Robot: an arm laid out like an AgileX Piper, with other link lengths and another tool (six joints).
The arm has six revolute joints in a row. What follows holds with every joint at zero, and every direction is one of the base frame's.
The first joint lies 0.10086 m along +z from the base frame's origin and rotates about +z.
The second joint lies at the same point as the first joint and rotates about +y.
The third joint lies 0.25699 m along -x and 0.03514 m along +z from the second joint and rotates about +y.
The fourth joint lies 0.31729 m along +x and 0.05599 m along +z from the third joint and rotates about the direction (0.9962, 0, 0.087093).
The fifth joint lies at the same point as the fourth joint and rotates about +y.
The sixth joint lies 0.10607 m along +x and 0.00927 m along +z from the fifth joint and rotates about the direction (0.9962, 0, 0.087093).
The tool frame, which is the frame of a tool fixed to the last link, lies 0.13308 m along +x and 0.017 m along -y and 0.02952 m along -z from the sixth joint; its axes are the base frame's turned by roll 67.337, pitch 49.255 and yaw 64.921 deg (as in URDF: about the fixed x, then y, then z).
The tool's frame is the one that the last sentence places.
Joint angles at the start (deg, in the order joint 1, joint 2, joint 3, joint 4, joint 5, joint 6):
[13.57 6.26 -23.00 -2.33 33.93 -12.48]
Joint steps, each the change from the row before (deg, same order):
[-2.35 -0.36 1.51 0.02 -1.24 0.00]
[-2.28 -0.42 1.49 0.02 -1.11 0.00]
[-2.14 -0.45 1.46 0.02 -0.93 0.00]
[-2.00 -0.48 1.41 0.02 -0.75 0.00]
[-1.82 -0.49 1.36 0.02 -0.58 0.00]
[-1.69 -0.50 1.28 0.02 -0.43 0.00]
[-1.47 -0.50 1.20 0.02 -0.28 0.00]
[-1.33 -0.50 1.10 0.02 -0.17 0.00]
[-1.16 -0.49 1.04 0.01 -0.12 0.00]
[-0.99 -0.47 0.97 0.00 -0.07 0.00]
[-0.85 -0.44 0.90 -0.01 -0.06 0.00]
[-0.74 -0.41 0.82 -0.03 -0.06 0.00]
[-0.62 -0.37 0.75 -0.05 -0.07 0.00]
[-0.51 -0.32 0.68 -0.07 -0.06 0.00]
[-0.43 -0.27 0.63 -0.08 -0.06 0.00]
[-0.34 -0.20 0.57 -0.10 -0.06 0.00]
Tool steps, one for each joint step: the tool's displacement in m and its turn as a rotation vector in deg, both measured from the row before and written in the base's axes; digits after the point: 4 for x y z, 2 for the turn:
[0.0035 -0.0099 -0.0070 0.02 -0.09 -2.30]
[0.0027 -0.0099 -0.0071 0.01 -0.04 -2.23]
[0.0019 -0.0095 -0.0075 0.00 0.08 -2.10]
[0.0012 -0.0091 -0.0076 -0.01 0.18 -1.97]
[0.0005 -0.0084 -0.0078 -0.01 0.29 -1.79]
[0.0000 -0.0078 -0.0077 0.00 0.35 -1.67]
[-0.0004 -0.0068 -0.0075 0.01 0.42 -1.45]
[-0.0007 -0.0062 -0.0071 0.02 0.43 -1.32]
[-0.0009 -0.0054 -0.0068 0.02 0.43 -1.15]
[-0.0009 -0.0046 -0.0064 0.02 0.43 -0.99]
[-0.0009 -0.0039 -0.0059 0.02 0.40 -0.85]
[-0.0009 -0.0035 -0.0053 0.00 0.35 -0.74]
[-0.0008 -0.0030 -0.0048 -0.02 0.31 -0.63]
[-0.0007 -0.0025 -0.0045 -0.04 0.31 -0.52]
[-0.0006 -0.0021 -0.0042 -0.04 0.31 -0.44]
[-0.0005 -0.0018 -0.0040 -0.06 0.32 -0.36]

